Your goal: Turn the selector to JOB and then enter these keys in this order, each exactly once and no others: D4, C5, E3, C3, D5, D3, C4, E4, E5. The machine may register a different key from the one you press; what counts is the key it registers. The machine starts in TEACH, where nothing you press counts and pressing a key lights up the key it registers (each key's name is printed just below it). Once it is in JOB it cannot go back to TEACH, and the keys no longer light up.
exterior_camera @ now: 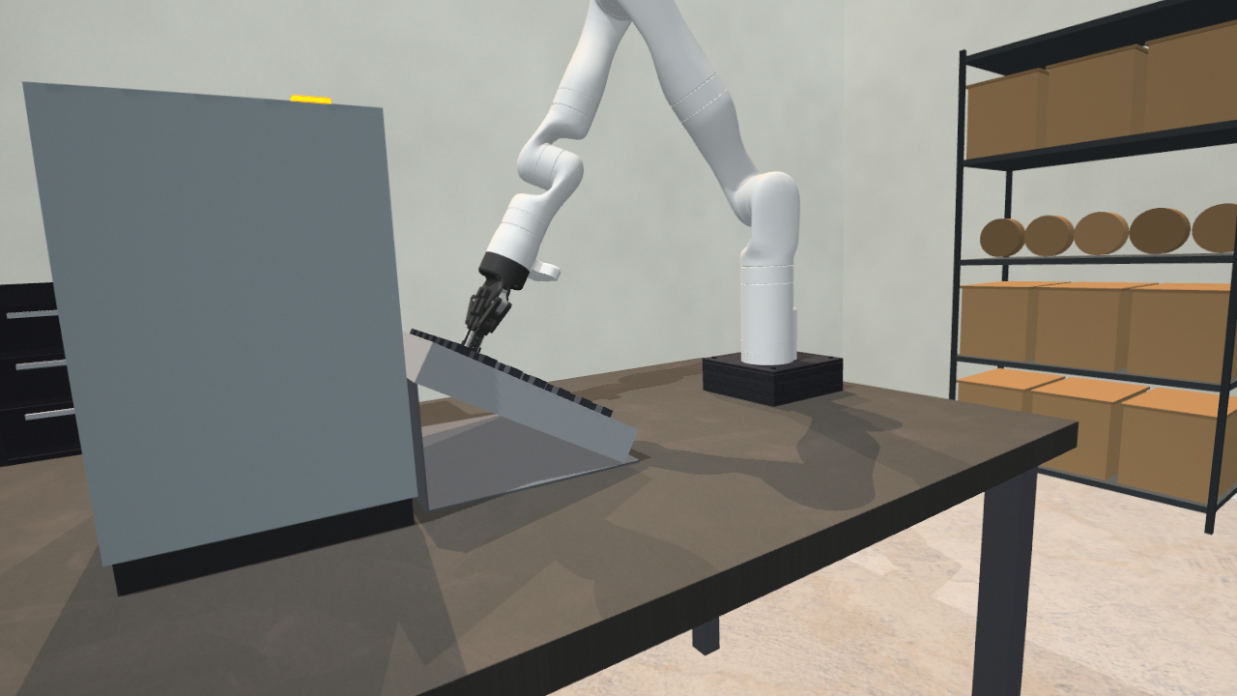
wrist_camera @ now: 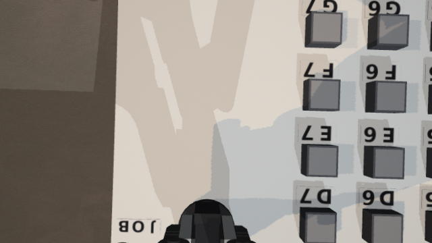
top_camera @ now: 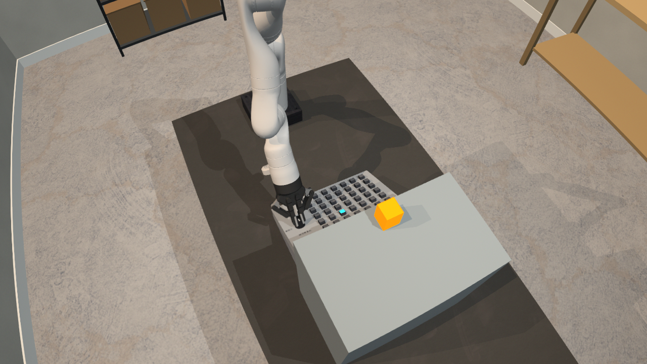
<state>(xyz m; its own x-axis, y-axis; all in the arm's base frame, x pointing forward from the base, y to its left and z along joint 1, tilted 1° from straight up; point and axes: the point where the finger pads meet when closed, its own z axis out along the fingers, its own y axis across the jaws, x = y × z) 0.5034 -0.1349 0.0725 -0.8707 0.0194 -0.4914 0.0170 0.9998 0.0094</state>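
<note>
Right now the selector knob is 10 mm ahead of my hand and 10 mm below it. The rest, counted from my hand: key D1: 10 mm ahead, 260 mm to the left, 20 mm below; key E2: 20 mm behind, 230 mm to the left, 40 mm below; sloped keypad panel: 30 mm ahead, 110 mm to the left, 60 mm below.
</note>
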